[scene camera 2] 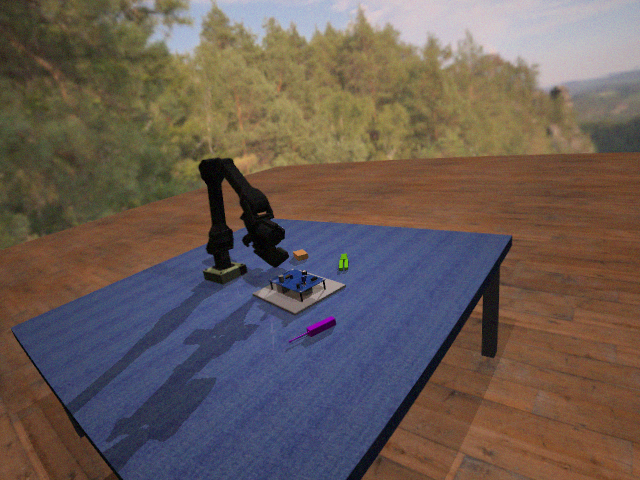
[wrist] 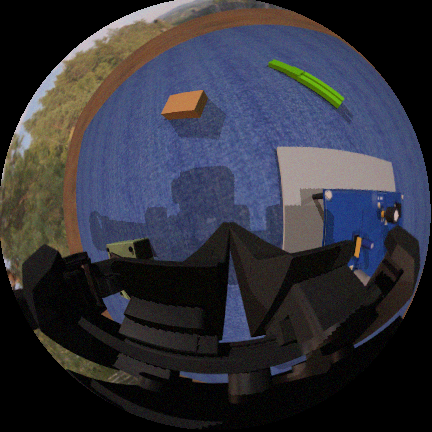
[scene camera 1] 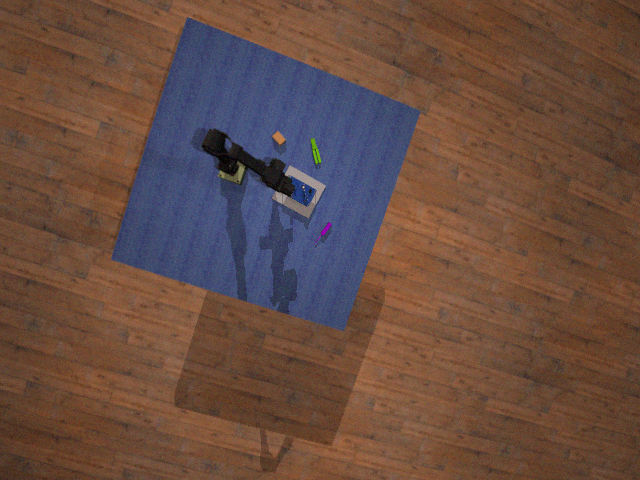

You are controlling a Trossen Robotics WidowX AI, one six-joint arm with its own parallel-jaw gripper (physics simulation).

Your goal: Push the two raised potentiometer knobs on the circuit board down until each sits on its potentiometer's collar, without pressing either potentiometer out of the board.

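Frame: origin at the arm's base, x ahead, y left, z up, level; centimetres.
Seen in the pictures: gripper, fingertip midpoint: (scene camera 2: 271, 264) (wrist: 227, 227); arm's base at its link origin: (scene camera 2: 223, 266) (scene camera 1: 230, 168).
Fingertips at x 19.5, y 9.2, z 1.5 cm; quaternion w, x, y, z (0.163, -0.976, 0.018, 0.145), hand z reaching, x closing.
Offsets run from my fingertips to a thing's top centre. "pt": to the spot under its first point. Level surfaces: height alone.
The blue circuit board @[dz -0.9 cm] (scene camera 1: 298, 196) (scene camera 2: 294, 281) (wrist: 345, 215) stands on thin black legs above a grey plate (scene camera 1: 310, 211) (scene camera 2: 280, 301) (wrist: 330, 165). In the wrist view a black part with a white top @[pt dy +0.8, dx +16.7, dz +1.3 cm] (wrist: 393, 214) stands near the board's right side, and a small bluish post @[pt dy -2.0, dx +13.6, dz +0.4 cm] (wrist: 369, 245) stands beside an orange part @[pt dy -2.1, dx +12.3, dz -0.1 cm] (wrist: 358, 246). Which parts are the potentiometer knobs, and how high they sit, cannot be told. My gripper (scene camera 1: 292, 191) (scene camera 2: 281, 262) (wrist: 227, 227) is shut and empty, above and beside the board's robot-side edge. Its right finger hides part of the board in the wrist view.
An orange block @[dy +16.9, dx -6.4, dz -2.9 cm] (scene camera 1: 279, 137) (scene camera 2: 300, 254) (wrist: 184, 105) and green pliers @[dy +21.2, dx +13.1, dz -3.7 cm] (scene camera 1: 315, 151) (scene camera 2: 343, 262) (wrist: 310, 82) lie beyond the plate. A purple screwdriver @[dy -14.6, dx +38.1, dz -3.1 cm] (scene camera 1: 325, 229) (scene camera 2: 321, 326) lies on the other side. The olive robot base (scene camera 1: 237, 176) (scene camera 2: 224, 273) (wrist: 127, 247) stands on the blue table.
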